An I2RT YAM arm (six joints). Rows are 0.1 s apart.
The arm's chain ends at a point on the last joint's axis. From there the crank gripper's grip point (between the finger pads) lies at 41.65 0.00 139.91 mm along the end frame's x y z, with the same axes.
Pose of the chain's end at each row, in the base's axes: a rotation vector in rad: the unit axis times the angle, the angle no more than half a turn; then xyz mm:
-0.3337 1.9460 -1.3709 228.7 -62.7 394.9
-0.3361 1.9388 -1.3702 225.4 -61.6 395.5
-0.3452 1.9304 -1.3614 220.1 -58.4 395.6
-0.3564 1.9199 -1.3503 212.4 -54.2 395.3
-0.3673 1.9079 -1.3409 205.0 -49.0 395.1
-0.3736 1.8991 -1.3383 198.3 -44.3 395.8
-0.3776 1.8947 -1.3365 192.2 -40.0 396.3
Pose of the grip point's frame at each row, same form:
-0.3337 1.9460 -1.3709 294.8 -186.2 353.6
-0.3361 1.9388 -1.3702 292.2 -184.9 354.8
-0.3452 1.9304 -1.3614 288.7 -180.8 355.2
-0.3564 1.9199 -1.3503 283.1 -175.4 355.2
-0.3673 1.9079 -1.3409 277.9 -169.1 355.5
-0.3736 1.8991 -1.3383 272.4 -163.9 356.9
-0.3776 1.8947 -1.3365 266.9 -159.3 357.7

